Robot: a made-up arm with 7 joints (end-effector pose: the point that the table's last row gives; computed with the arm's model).
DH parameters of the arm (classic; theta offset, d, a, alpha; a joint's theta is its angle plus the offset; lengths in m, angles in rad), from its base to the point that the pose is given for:
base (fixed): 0 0.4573 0.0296 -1.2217
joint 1: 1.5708 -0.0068 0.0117 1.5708
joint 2: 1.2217 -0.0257 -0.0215 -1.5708
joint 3: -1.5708 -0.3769 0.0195 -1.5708
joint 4: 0 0.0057 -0.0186 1.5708
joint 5: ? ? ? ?
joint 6: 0 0.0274 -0.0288 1.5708
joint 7: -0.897 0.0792 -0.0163 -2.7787
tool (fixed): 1.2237 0.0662 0 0
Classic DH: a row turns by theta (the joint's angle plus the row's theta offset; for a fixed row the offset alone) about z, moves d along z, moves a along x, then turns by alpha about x.
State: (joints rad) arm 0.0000 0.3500 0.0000 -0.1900 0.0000 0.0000 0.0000
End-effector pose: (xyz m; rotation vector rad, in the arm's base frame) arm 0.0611 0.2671 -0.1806 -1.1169 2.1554 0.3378
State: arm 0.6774 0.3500 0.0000 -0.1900 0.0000 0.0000 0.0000
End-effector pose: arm -0.3788 0.2217 -0.0558 -1.3980 2.5563 0.8995
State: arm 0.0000 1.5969 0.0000 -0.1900 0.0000 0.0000 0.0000
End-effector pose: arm 0.0612 0.6755 0.5007 -0.3600 1.4260 1.4076
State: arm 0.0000 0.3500 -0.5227 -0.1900 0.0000 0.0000 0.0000
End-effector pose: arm 0.0837 0.2327 -0.1931 -0.5399 2.4964 0.2169
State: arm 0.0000 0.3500 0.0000 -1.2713 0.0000 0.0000 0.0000
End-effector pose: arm 0.3079 0.2008 0.0011 -0.6300 1.3774 -0.3454
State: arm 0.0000 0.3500 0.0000 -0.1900 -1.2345 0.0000 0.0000
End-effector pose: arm 0.1129 0.2305 -0.1834 0.4247 2.6277 0.2724
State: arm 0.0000 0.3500 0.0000 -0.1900 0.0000 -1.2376 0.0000
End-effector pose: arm 0.0646 0.2778 -0.2097 -0.5575 1.2552 -0.4265
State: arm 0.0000 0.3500 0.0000 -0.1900 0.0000 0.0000 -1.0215
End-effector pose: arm 0.0802 0.2470 -0.1840 0.1402 2.6014 0.2916
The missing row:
joint 5: 0 -0.3212 0.0192 -1.5708
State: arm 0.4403 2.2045 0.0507 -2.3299 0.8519 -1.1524 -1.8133
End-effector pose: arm 0.2679 0.1732 0.4543 1.5134 -0.1664 -0.3041
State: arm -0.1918 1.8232 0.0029 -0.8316 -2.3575 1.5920 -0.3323
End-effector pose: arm 0.2700 0.5750 0.5587 -0.8418 0.9838 -2.5608
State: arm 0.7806 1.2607 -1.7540 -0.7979 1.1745 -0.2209 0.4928
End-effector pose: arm -0.4107 0.4834 0.2360 1.3412 -2.5027 -1.0390
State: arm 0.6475 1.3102 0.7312 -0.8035 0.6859 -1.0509 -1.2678
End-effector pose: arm -0.0220 0.6407 0.4071 0.7531 0.6504 1.2910
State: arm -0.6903 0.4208 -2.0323 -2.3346 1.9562 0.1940 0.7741
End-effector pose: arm 0.0496 -0.1267 0.0906 0.8525 -1.7041 0.3224
